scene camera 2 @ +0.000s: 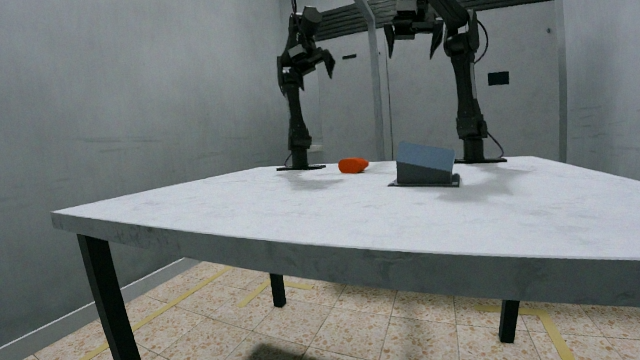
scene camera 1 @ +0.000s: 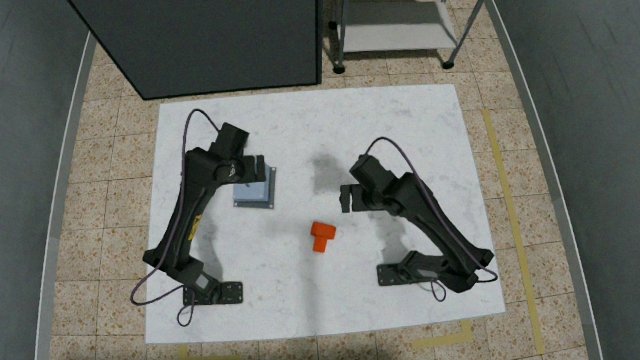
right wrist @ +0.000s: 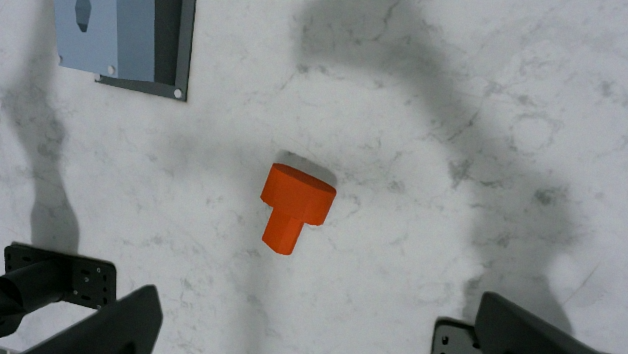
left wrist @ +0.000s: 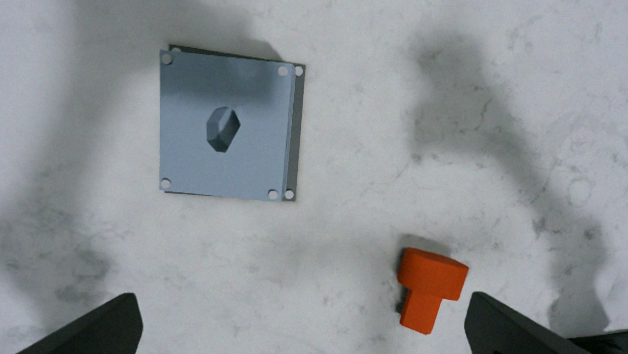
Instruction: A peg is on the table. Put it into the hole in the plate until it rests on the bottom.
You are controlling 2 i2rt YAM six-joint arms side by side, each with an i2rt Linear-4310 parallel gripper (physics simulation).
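Frame: origin at the left arm's base, x right, y ahead, z up, level; centimetres.
Seen in the pictures: left gripper, fingertip midpoint: (scene camera 2: pixel 409 57) (scene camera 1: pixel 248 172) (left wrist: pixel 305 307); right gripper, fingertip midpoint: (scene camera 2: pixel 316 84) (scene camera 1: pixel 356 198) (right wrist: pixel 318 303); left arm's base at its link origin: (scene camera 2: pixel 473 162) (scene camera 1: pixel 213 294) (right wrist: pixel 62 275); right arm's base at its link origin: (scene camera 2: pixel 300 169) (scene camera 1: pixel 407 273).
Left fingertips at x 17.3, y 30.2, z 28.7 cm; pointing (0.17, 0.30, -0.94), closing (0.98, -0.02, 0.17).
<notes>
Pixels of each thing's top centre, then the offset from my left fingertips to it. Level surfaces: height alone.
- orange-red peg at its top centre: (right wrist: pixel 283 217) (left wrist: pixel 436 301) (scene camera 2: pixel 356 157) (scene camera 1: pixel 321 237) dx +19.2, dy -14.2, dz -24.3 cm
- blue-grey plate at its top centre: (left wrist: pixel 227 127) (right wrist: pixel 70 4) (scene camera 2: pixel 427 139) (scene camera 1: pixel 249 178) dx -3.1, dy +5.6, dz -19.6 cm
- white table at its surface level: dz -28.7 cm
The orange-red peg (scene camera 1: pixel 323 231) (scene camera 2: pixel 353 165) (left wrist: pixel 432 277) (right wrist: pixel 298 195) lies on its side on the table, a wide head with a narrower shaft. The blue-grey plate (scene camera 1: pixel 254 194) (scene camera 2: pixel 425 170) (left wrist: pixel 190 165) (right wrist: pixel 135 40) is a block with a sloped top on a dark flange. Its elongated hole (left wrist: pixel 223 129) (right wrist: pixel 83 15) is empty. My left gripper (scene camera 1: pixel 257 168) (scene camera 2: pixel 411 55) (left wrist: pixel 305 307) is open, high above the plate's back part, which it partly hides in scene camera 1. My right gripper (scene camera 1: pixel 346 198) (right wrist: pixel 318 303) is open and empty, raised behind and right of the peg in scene camera 1.
The left arm's base (scene camera 1: pixel 230 292) (right wrist: pixel 92 280) and the right arm's base (scene camera 1: pixel 387 275) stand at the front of the white table (scene camera 1: pixel 300 310). A dark panel (scene camera 1: pixel 200 45) and a metal cart (scene camera 1: pixel 395 37) stand beyond its back edge.
</notes>
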